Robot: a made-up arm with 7 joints. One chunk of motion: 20 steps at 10 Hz.
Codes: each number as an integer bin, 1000 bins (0 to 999) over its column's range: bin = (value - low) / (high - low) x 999, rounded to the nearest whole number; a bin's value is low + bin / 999 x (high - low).
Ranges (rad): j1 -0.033..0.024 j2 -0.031..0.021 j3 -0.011..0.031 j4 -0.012..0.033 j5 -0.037..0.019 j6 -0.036..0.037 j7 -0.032..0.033
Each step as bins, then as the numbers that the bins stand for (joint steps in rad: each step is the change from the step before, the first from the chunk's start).
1 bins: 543 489 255 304 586 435 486
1 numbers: -0.00202 -0.00555 -0.00028 0.00169 -0.00415 -0.00421 -0.00038
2 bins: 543 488 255 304 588 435 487
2 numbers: -0.00202 -0.00560 -0.00028 0.00169 -0.00404 -0.00421 -0.00031
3 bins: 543 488 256 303 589 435 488
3 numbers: -0.00202 -0.00560 -0.00024 0.00165 -0.00398 -0.00421 -0.00025
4 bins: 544 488 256 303 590 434 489
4 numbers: -0.00196 -0.00560 -0.00024 0.00165 -0.00393 -0.00429 -0.00018
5 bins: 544 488 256 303 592 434 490
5 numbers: -0.00196 -0.00560 -0.00024 0.00165 -0.00381 -0.00429 -0.00012
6 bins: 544 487 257 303 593 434 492
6 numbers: -0.00196 -0.00565 -0.00020 0.00165 -0.00376 -0.00429 0.00001
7 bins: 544 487 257 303 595 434 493
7 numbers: -0.00196 -0.00565 -0.00020 0.00165 -0.00365 -0.00429 0.00008
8 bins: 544 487 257 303 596 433 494
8 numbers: -0.00196 -0.00565 -0.00020 0.00165 -0.00359 -0.00436 0.00014
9 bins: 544 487 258 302 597 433 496
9 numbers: -0.00196 -0.00565 -0.00015 0.00160 -0.00353 -0.00436 0.00027
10 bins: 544 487 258 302 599 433 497
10 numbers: -0.00196 -0.00565 -0.00015 0.00160 -0.00342 -0.00436 0.00034
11 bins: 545 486 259 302 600 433 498
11 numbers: -0.00190 -0.00570 -0.00011 0.00160 -0.00337 -0.00436 0.00040
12 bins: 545 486 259 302 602 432 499
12 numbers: -0.00190 -0.00570 -0.00011 0.00160 -0.00325 -0.00443 0.00047
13 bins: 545 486 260 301 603 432 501
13 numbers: -0.00190 -0.00570 -0.00007 0.00156 -0.00320 -0.00443 0.00060
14 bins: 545 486 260 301 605 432 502
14 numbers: -0.00190 -0.00570 -0.00007 0.00156 -0.00309 -0.00443 0.00066
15 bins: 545 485 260 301 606 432 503
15 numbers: -0.00190 -0.00575 -0.00007 0.00156 -0.00303 -0.00443 0.00073
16 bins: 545 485 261 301 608 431 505
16 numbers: -0.00190 -0.00575 -0.00003 0.00156 -0.00292 -0.00451 0.00086
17 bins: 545 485 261 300 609 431 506
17 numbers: -0.00190 -0.00575 -0.00003 0.00151 -0.00286 -0.00451 0.00092
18 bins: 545 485 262 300 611 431 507
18 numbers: -0.00190 -0.00575 0.00002 0.00151 -0.00275 -0.00451 0.00099
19 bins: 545 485 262 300 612 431 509
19 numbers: -0.00190 -0.00575 0.00002 0.00151 -0.00269 -0.00451 0.00112
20 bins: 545 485 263 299 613 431 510
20 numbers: -0.00190 -0.00575 0.00006 0.00147 -0.00264 -0.00451 0.00118
